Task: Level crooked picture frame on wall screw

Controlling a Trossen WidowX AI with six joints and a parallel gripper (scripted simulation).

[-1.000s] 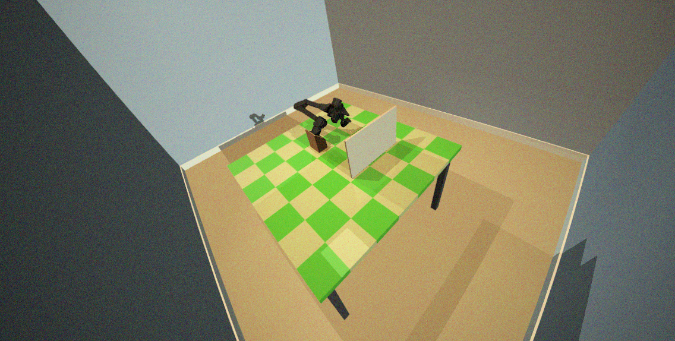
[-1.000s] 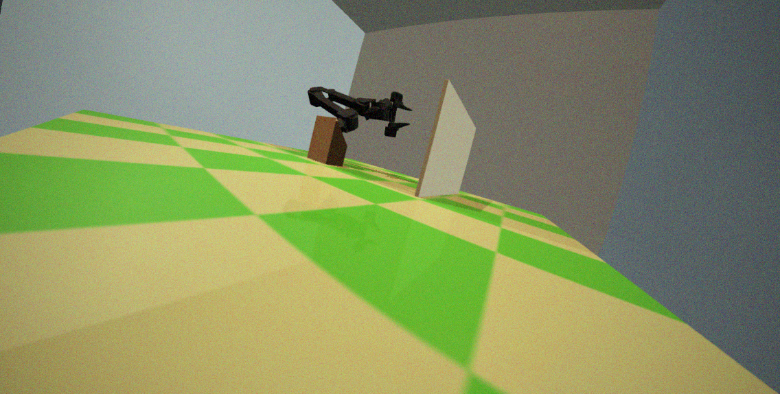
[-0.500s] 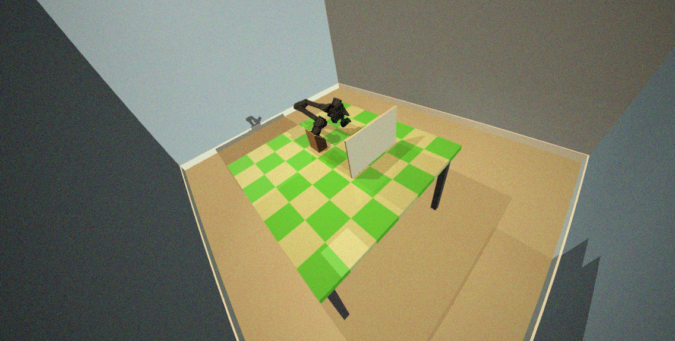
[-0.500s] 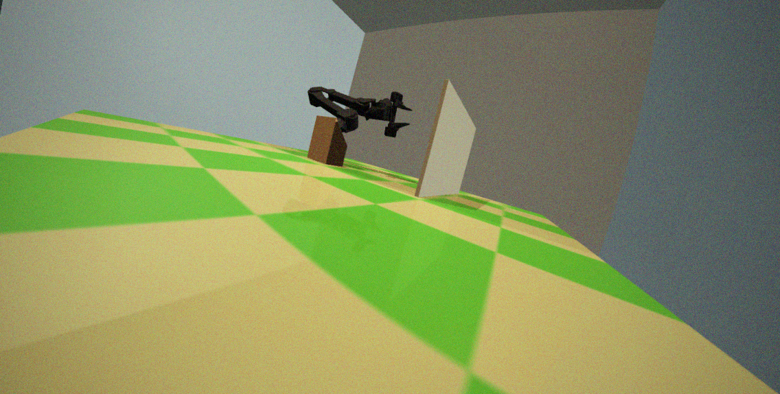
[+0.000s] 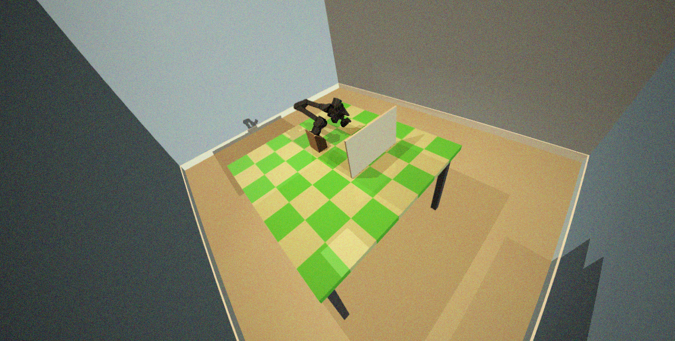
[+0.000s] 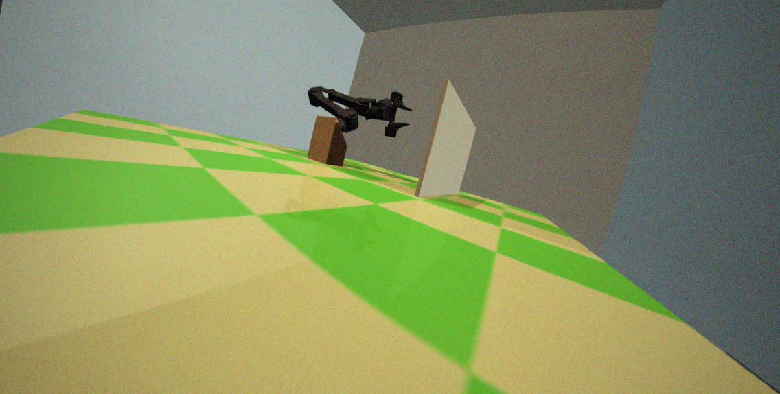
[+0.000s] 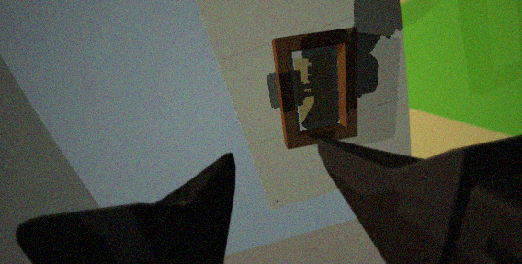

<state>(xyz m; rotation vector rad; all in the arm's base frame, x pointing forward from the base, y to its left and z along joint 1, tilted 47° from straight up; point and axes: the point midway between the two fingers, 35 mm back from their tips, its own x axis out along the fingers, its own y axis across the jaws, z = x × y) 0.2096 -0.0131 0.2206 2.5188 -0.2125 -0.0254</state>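
My gripper tip is 190 mm short of the picture frame and 90 mm above it. From my gripper tip the other things lie so: wall panel: 200 mm ahead, 20 mm to the right, 110 mm below.
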